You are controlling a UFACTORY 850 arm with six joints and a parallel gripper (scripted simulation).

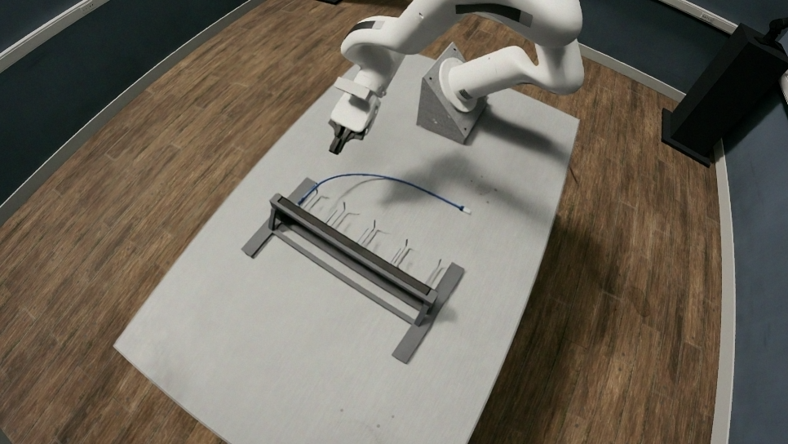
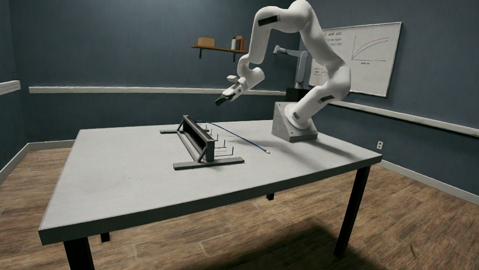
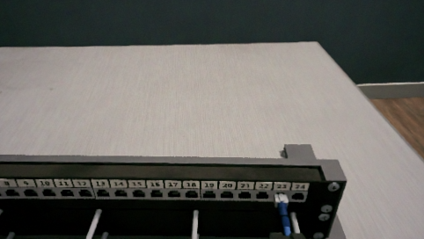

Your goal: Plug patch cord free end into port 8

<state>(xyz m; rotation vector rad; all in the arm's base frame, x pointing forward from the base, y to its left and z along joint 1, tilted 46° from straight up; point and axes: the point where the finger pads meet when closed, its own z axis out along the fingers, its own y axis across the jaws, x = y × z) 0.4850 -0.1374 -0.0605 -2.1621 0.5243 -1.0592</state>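
My gripper is now 130 mm past the white plug, 340 mm to the right of it and 190 mm above it.
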